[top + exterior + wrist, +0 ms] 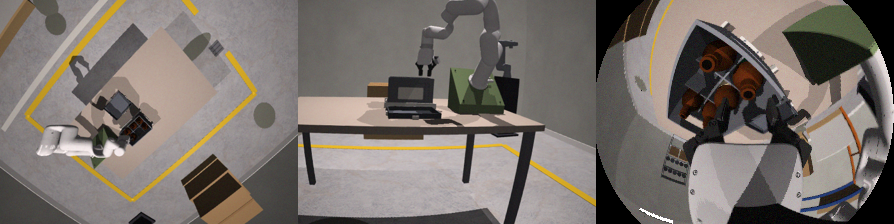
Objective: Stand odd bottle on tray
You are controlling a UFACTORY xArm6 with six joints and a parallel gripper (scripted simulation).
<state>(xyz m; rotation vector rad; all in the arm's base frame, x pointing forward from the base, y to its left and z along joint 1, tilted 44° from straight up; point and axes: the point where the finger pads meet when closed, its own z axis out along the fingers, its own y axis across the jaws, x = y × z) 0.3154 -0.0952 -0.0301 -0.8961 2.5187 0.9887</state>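
My hand is 8 cm short of the dark crate, 5 cm to the left of it and 12 cm above it. From my hand the other things lie so: glass bottle (1 cm behind, 8 cm to the right, 12 cm below); then flat dark tray (12 cm ahead, 25 cm to the left, 19 cm below).
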